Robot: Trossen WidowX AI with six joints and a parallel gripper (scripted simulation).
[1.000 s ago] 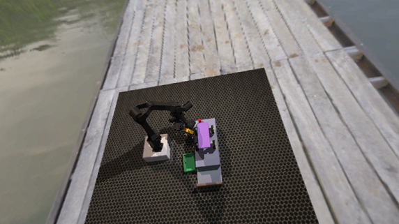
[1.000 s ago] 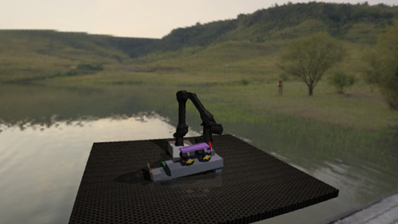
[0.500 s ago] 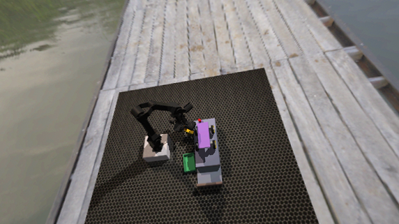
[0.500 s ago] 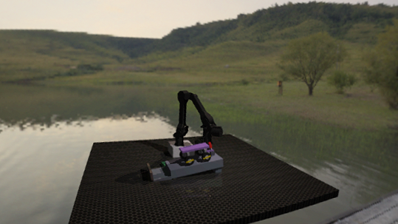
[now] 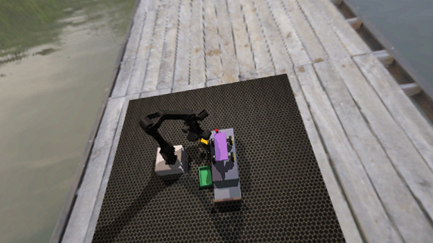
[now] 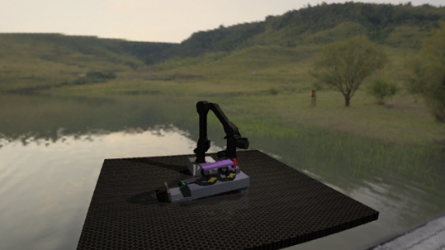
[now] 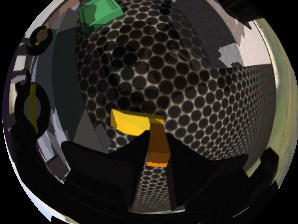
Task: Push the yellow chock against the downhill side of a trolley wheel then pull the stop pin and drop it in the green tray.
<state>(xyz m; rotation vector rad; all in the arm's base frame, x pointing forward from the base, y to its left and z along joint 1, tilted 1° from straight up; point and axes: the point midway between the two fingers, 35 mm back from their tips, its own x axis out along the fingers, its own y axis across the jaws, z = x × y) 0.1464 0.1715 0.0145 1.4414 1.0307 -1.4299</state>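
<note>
Now: the red-headed stop pin 13 cm ahead of my gripper tip and 8 cm above it. From my gripper tip the other things lie so: purple trolley: 17 cm ahead, 10 cm to the right, 6 cm above; then yellow chock: 2 cm ahead, 1 cm to the right, 1 cm below; then grey ramp: 17 cm ahead, 11 cm to the right.
</note>
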